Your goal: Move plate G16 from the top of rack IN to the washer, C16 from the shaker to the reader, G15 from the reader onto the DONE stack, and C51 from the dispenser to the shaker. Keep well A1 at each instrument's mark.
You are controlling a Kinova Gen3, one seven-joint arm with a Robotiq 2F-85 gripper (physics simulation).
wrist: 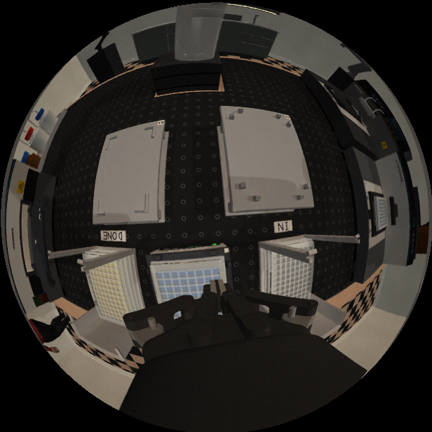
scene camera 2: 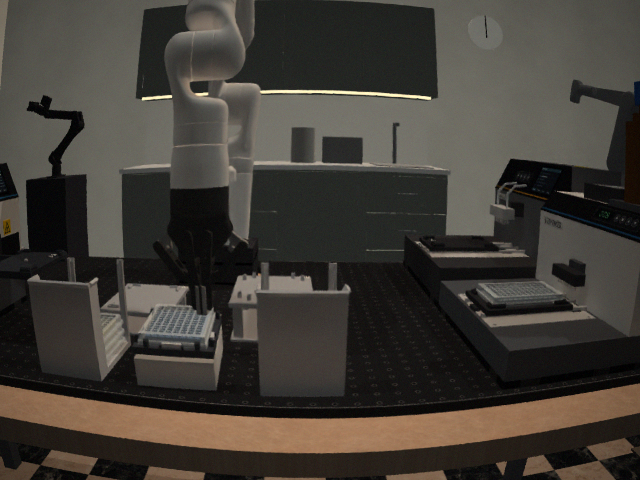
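Pixels of known places: gripper, fingertip midpoint: [scene camera 2: 203, 313]; arm's base at its link origin: [scene camera 2: 226, 241].
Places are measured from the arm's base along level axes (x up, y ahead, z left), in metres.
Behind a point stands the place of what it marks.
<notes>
My gripper [scene camera 2: 200, 311] {x -0.011, y 0.452, z 0.052 m} [wrist: 216, 287] is shut, with no plate between its fingers. Its tips are low at the right part of a blue-welled plate [scene camera 2: 175, 322] {x -0.012, y 0.495, z 0.024 m} [wrist: 184, 279]; whether they touch it I cannot tell. That plate lies flat on a small instrument [scene camera 2: 175, 370] {x -0.051, y 0.555, z 0.036 m} between the racks. The DONE rack [scene camera 2: 64, 330] {x -0.015, y 0.561, z -0.114 m} holds a stack of yellowish plates [scene camera 2: 113, 330] {x -0.039, y 0.475, z -0.078 m} [wrist: 106, 290]. The IN rack [scene camera 2: 302, 343] {x -0.011, y 0.543, z 0.182 m} holds pale plates [wrist: 287, 272], hidden by its wall in the scene view. Another plate [scene camera 2: 519, 291] {x 0.000, y 0.370, z 0.494 m} [wrist: 381, 211] lies on the tray of the right instrument [scene camera 2: 573, 242] {x 0.068, y 0.321, z 0.611 m}. Plate names are not legible.
Two low stands, one with corner guides [scene camera 2: 147, 298] {x -0.040, y 0.307, z -0.079 m} [wrist: 129, 175] and one with pegs [scene camera 2: 294, 283] {x -0.020, y 0.247, z 0.156 m} [wrist: 265, 155], stand behind the racks. Upright rack posts [scene camera 2: 121, 299] {x -0.009, y 0.425, z -0.080 m} [scene camera 2: 332, 276] {x 0.031, y 0.405, z 0.213 m} rise near the gripper. Another instrument tray [scene camera 2: 457, 242] {x 0.006, y -0.008, z 0.476 m} is at the back right, and one [scene camera 2: 31, 261] {x 0.038, y 0.421, z -0.249 m} at the left.
</notes>
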